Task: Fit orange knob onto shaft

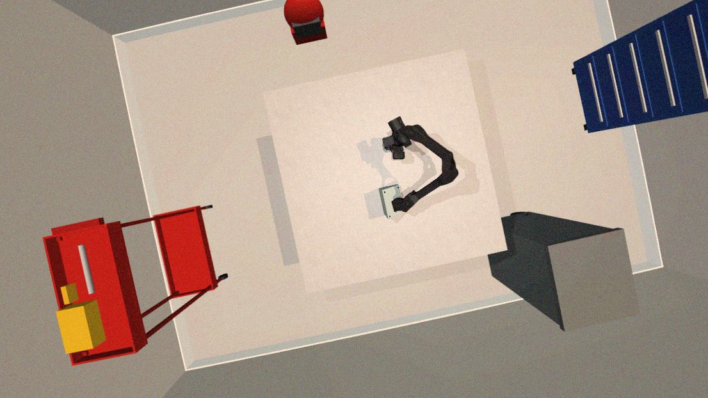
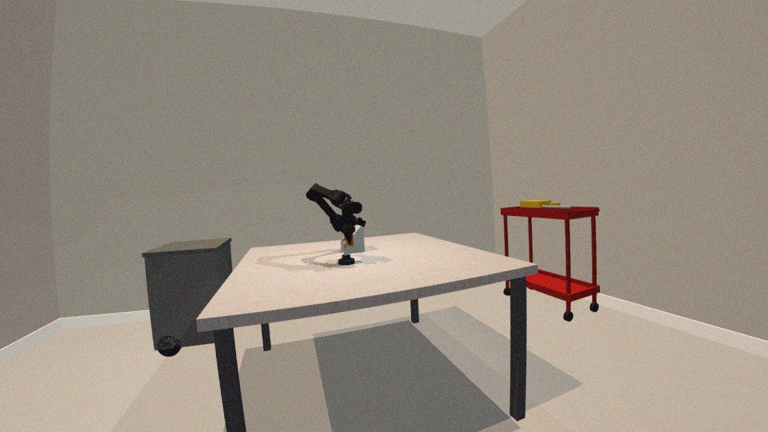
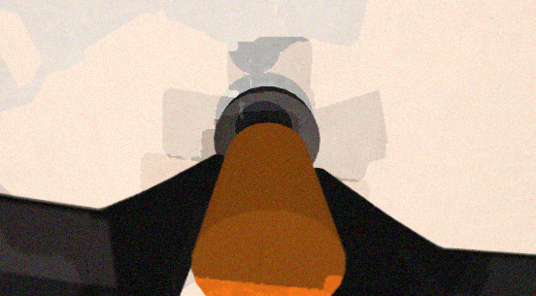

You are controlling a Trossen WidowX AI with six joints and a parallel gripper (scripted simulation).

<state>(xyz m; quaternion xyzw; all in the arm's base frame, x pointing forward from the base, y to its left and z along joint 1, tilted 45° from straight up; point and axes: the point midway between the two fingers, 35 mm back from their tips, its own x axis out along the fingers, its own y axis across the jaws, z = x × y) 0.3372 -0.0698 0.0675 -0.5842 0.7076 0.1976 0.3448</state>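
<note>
Right now my gripper tip is 7 cm above the dark round pedestal and 2 cm to the left of it. From my gripper tip the other things lie so: orange knob: 3 cm above.
</note>
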